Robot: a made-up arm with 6 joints.
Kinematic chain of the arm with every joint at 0, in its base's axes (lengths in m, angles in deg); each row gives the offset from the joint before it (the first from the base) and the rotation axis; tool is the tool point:
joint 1: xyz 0 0 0.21 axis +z
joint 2: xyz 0 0 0 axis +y
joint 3: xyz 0 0 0.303 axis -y
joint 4: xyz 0 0 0 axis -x
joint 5: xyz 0.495 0 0 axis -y
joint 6: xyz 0 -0.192 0 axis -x
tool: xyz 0 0 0
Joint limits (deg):
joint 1: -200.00..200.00
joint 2: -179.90..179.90
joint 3: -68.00..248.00
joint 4: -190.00..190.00
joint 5: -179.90..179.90
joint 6: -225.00..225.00
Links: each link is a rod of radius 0.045 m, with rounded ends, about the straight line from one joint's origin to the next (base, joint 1, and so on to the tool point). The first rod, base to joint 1, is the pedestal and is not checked.
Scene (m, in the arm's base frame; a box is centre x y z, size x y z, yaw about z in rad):
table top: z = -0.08
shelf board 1: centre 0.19 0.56 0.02 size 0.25 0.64 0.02 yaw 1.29
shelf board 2: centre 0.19 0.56 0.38 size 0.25 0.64 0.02 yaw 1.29
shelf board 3: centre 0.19 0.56 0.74 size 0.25 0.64 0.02 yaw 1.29
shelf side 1: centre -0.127 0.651 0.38 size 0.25 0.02 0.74 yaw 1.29
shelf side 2: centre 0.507 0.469 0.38 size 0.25 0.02 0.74 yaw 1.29
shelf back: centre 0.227 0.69 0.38 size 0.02 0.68 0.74 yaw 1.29
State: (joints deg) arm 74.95 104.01 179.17 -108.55 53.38 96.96
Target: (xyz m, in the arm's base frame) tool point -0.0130 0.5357 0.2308
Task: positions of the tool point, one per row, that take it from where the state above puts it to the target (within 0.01 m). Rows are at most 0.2 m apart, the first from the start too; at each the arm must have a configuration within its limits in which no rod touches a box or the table.
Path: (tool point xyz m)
1: 0.0749 0.5107 0.5805
2: 0.0491 0.4209 0.5807
3: 0.0189 0.3250 0.5686
4: 0.0290 0.2076 0.6243
5: -0.0259 0.1180 0.6370
6: -0.1134 0.0884 0.6077
7: -0.1893 0.1247 0.5421
8: -0.2148 0.2053 0.4491
9: -0.1720 0.2895 0.3410
10: -0.0712 0.3339 0.2308
11: -0.0670 0.3960 0.2501
12: -0.0490 0.4657 0.2503
13: -0.0130 0.5357 0.2308

